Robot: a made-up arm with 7 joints.
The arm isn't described. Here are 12 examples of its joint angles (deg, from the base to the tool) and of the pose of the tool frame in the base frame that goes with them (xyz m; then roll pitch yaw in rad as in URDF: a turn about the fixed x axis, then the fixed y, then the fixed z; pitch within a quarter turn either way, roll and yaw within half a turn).
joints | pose
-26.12 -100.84 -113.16 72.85 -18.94 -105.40 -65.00 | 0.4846 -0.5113 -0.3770 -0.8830 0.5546 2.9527
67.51 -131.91 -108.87 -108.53 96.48 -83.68 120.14 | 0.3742 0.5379 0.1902 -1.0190 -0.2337 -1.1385
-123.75 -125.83 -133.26 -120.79 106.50 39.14 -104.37 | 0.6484 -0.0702 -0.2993 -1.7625 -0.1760 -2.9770
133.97 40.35 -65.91 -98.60 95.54 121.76 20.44 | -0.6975 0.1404 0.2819 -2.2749 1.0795 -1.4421
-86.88 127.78 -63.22 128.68 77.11 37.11 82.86 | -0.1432 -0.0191 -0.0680 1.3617 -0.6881 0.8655
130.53 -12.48 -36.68 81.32 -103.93 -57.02 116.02 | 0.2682 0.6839 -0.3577 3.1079 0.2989 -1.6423
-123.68 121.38 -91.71 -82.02 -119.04 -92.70 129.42 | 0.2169 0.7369 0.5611 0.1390 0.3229 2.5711
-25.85 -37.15 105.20 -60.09 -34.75 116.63 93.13 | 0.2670 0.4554 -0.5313 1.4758 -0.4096 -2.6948
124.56 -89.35 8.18 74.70 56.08 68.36 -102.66 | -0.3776 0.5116 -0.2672 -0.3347 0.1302 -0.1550
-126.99 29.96 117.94 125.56 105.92 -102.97 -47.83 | -0.2090 -0.3472 0.5825 2.5430 0.3248 1.8486
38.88 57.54 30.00 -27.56 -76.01 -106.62 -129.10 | 0.1140 0.5955 -0.1778 3.0382 1.1179 -2.8601
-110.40 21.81 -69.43 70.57 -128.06 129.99 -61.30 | 0.2943 0.3340 0.5094 1.3575 -0.7757 -2.1571
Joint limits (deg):
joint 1: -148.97..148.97
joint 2: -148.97..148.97
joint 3: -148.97..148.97
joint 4: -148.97..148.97
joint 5: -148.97..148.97
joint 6: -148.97..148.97
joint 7: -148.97..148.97
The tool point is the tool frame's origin. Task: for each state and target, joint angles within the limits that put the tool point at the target. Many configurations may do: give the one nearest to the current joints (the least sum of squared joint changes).
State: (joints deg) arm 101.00 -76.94 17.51 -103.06 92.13 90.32 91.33
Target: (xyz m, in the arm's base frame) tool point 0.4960 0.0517 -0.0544
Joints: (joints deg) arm 96.19 -109.23 0.59 -123.38 90.06 80.71 93.14
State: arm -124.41 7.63 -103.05 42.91 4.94 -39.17 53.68
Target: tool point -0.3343 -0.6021 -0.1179
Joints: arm -94.33 -24.73 -130.35 41.38 -6.45 -32.49 52.55
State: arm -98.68 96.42 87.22 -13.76 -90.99 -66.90 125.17
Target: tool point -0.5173 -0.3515 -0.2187
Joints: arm -114.37 91.00 68.75 -21.06 -66.67 -69.65 120.65
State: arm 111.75 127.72 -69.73 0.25 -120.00 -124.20 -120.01
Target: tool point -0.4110 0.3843 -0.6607
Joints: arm 113.87 124.45 -67.43 20.11 -99.93 -78.00 -122.12
